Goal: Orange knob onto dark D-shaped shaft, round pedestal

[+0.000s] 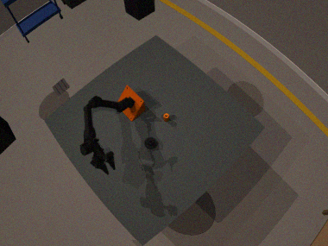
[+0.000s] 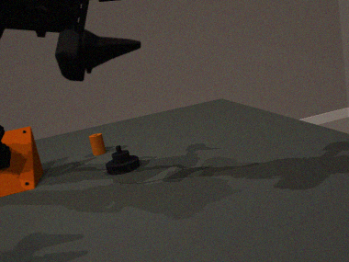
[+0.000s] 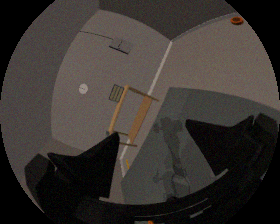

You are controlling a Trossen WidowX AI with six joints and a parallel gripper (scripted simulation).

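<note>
Now: the knob 130 mm behind my gripper tip, 570 mm to the left of it and 280 mm below it. Also, from my gripper tip: dark pedestal: 70 mm behind, 350 mm to the left, 280 mm below.
</note>
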